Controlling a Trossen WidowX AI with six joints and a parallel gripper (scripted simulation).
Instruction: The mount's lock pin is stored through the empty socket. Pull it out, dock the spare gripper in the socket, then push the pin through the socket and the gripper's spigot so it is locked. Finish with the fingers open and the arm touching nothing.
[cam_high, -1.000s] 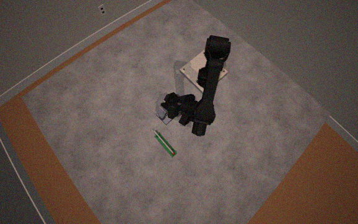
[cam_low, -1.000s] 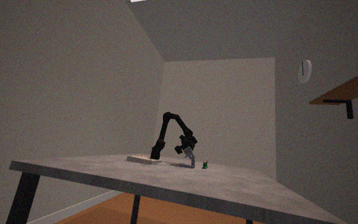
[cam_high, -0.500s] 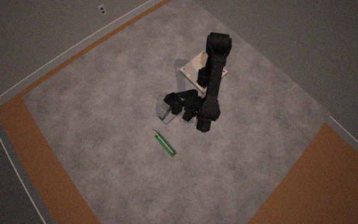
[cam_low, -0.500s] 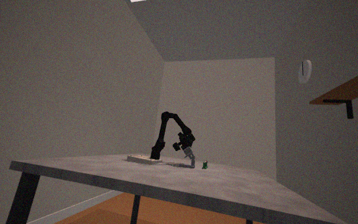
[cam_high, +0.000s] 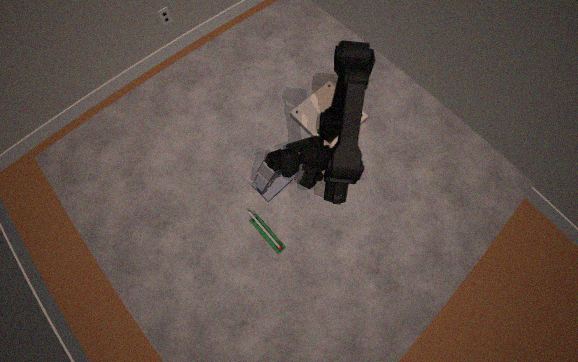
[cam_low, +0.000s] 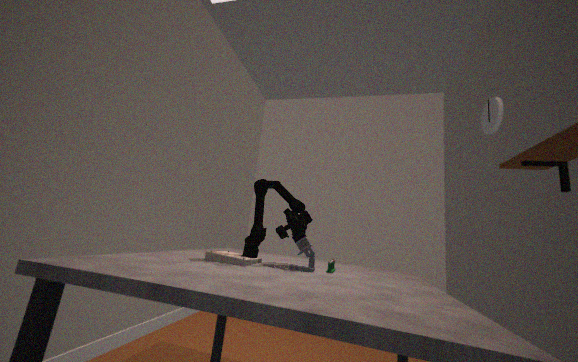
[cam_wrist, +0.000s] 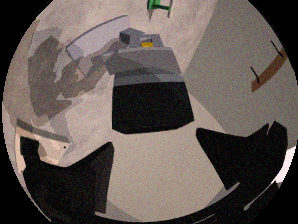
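My gripper tip is 17 cm short of the green holder, 13 cm to the right of it and 15 cm above it. Also, from my gripper tip: spare gripper: 4 cm ahead, 1 cm to the left, 5 cm below; then grey mount: 6 cm ahead, 2 cm to the left, 12 cm below.
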